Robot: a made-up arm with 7 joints. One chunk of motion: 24 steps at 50 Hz.
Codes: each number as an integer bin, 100 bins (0 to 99) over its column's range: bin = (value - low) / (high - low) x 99, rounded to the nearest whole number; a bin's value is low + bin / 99 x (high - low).
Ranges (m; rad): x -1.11..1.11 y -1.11..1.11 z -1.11..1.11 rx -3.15..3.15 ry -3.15..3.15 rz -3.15..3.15
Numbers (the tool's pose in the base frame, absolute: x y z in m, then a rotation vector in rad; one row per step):
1: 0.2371 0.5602 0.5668 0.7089 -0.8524 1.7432
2: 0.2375 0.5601 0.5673 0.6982 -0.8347 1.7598
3: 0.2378 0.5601 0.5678 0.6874 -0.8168 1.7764
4: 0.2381 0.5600 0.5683 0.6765 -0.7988 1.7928
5: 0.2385 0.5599 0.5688 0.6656 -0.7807 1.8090
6: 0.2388 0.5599 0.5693 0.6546 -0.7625 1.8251
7: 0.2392 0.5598 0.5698 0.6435 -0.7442 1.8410
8: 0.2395 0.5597 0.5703 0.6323 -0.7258 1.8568
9: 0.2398 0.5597 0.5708 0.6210 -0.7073 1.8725
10: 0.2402 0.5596 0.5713 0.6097 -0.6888 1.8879
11: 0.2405 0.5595 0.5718 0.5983 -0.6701 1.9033
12: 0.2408 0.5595 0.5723 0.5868 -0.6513 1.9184
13: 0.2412 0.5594 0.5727 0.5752 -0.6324 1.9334
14: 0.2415 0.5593 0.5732 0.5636 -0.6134 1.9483
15: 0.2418 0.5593 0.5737 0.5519 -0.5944 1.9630
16: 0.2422 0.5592 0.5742 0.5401 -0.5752 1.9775
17: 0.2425 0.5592 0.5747 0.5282 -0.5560 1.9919
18: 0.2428 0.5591 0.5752 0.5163 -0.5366 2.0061
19: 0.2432 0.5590 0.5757 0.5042 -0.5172 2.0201
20: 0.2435 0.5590 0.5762 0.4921 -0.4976 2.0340
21: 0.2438 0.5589 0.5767 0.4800 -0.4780 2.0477
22: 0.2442 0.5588 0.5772 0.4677 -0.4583 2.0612
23: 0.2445 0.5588 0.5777 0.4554 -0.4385 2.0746
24: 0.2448 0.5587 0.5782 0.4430 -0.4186 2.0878
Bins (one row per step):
1: 60 74 75 61 36 77
2: 60 74 75 60 36 77
3: 60 74 75 60 37 77
4: 60 74 75 60 37 78
5: 60 74 75 60 37 78
6: 60 74 75 60 38 78
7: 60 74 75 60 38 78
8: 60 74 75 59 38 79
9: 60 74 75 59 38 79
10: 60 74 75 59 39 79
11: 60 74 75 59 39 79
12: 60 74 75 59 39 80
13: 60 74 75 59 40 80
14: 60 74 75 58 40 80
15: 60 74 75 58 40 80
16: 60 74 75 58 40 81
17: 60 74 75 58 41 81
18: 60 74 75 58 41 81
19: 60 74 75 57 41 81
20: 60 74 75 57 42 81
21: 60 74 75 57 42 82
22: 60 74 75 57 42 82
23: 60 74 75 57 43 82
24: 60 74 75 56 43 82

